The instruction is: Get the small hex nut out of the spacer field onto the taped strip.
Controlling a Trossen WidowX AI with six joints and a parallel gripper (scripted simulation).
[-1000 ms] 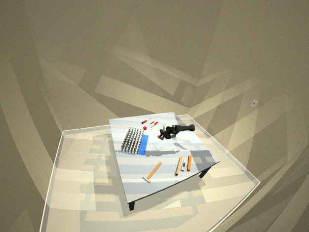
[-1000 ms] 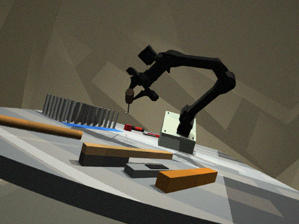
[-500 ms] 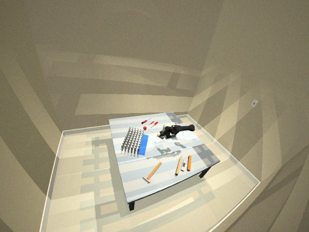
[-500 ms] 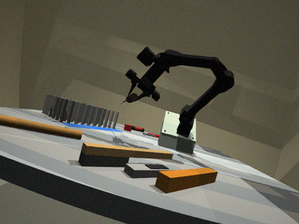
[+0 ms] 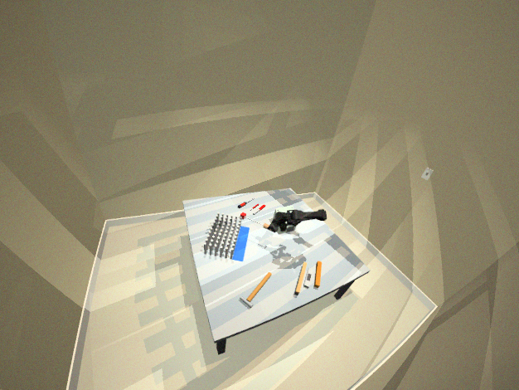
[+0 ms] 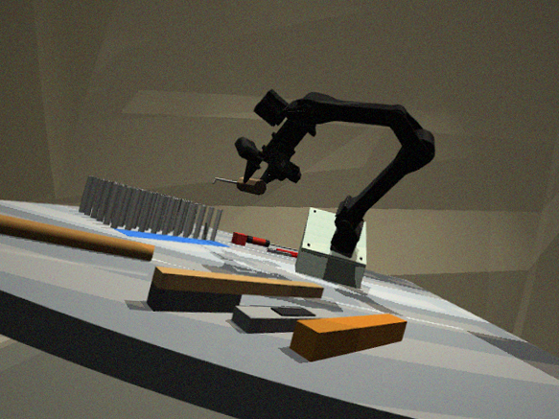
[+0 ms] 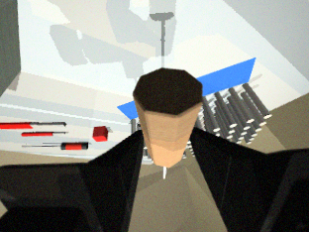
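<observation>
Now: the blue taped strip 200 mm below my gripper tip, 180 mm ahead of it and 50 mm to the right of it. Also, from my gripper tip: red block: 350 mm to the right, 180 mm below, 100 mm ahead; hook tool: 80 mm ahead, 60 mm to the right; flat grey piece: 370 mm to the left, 220 mm behind, 180 mm below.
</observation>
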